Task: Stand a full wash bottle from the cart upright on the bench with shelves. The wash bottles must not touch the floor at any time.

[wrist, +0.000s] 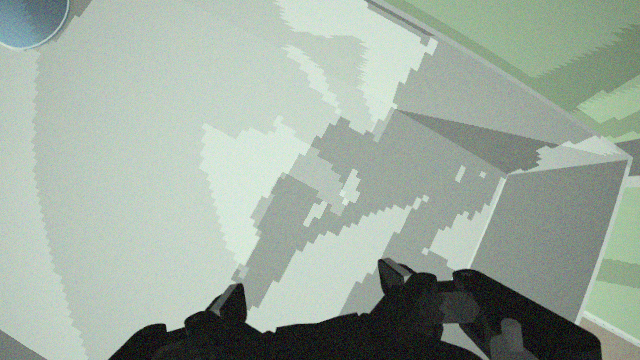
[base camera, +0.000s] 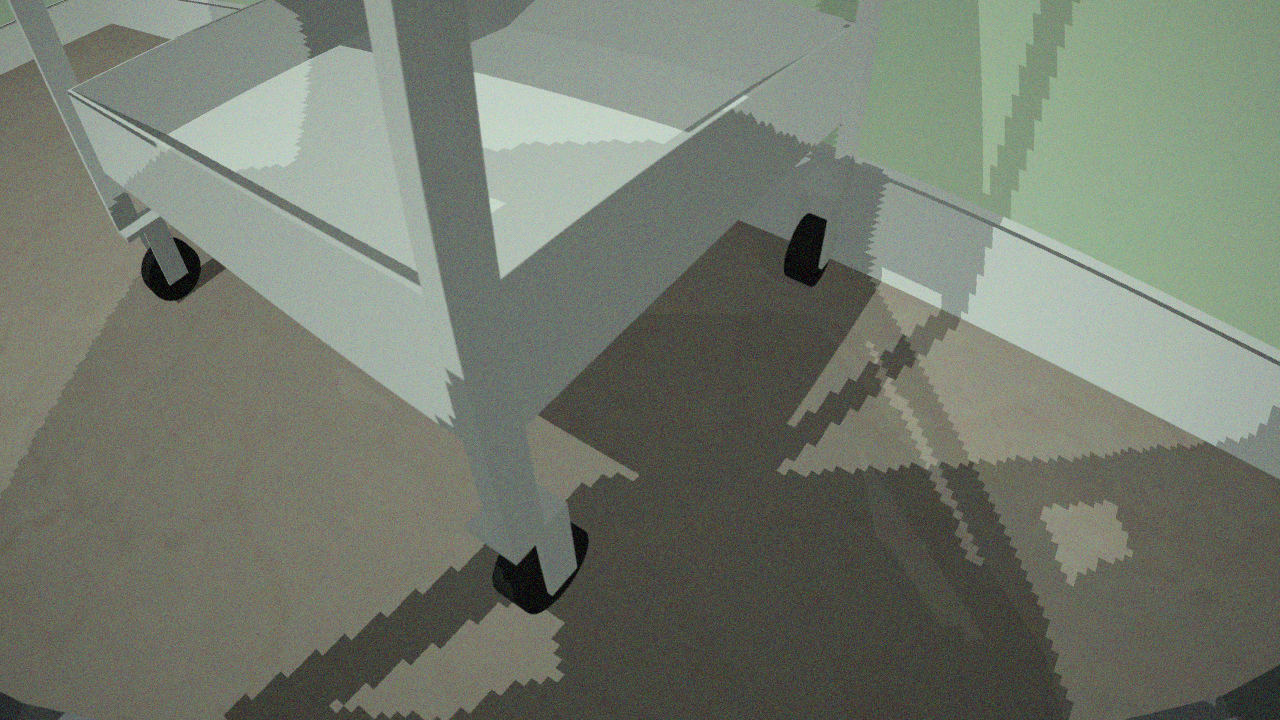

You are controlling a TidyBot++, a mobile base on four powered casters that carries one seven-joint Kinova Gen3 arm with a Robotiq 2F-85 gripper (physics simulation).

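Frame: origin at the arm's base, x left, y down, z back, level; centimetres.
Seen in the pictures: gripper, between the fingertips: [wrist: 313, 286].
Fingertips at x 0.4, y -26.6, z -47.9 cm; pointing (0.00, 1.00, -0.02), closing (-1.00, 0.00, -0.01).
A point is followed by its place in that frame.
The rounded lower end of a bluish, see-through wash bottle [wrist: 31, 22] {x 15.9, y -28.3, z -66.6 cm} shows at the top left corner of the wrist view, on the cart's tray [wrist: 125, 150] {x 11.3, y -26.6, z -58.0 cm}; its upper part is out of frame. My gripper [wrist: 313, 286] {x 0.4, y -26.6, z -47.9 cm} is open over the tray, to the lower right of that bottle. Pale tray surface shows between its fingertips, with no bottle visible there; what lies behind the dark gripper body is hidden. The grey cart [base camera: 295, 286] {x 13.7, y 23.8, z -32.9 cm} stands in front of the base, its lower shelf and casters in view. The bench with shelves does not show.
A raised tray wall [wrist: 550, 230] {x -12.2, y -30.9, z -50.0 cm} runs to the right of the gripper. A green wall [base camera: 1145, 161] {x -32.4, y 22.7, z -44.2 cm} [wrist: 525, 30] {x -10.9, y -32.9, z -59.8 cm} stands behind the cart. A near cart leg [base camera: 447, 223] {x 3.9, y 15.8, z -25.4 cm} rises in the base view. A white baseboard [base camera: 1109, 313] {x -33.4, y 33.5, z -41.9 cm} runs along the wall at the right.
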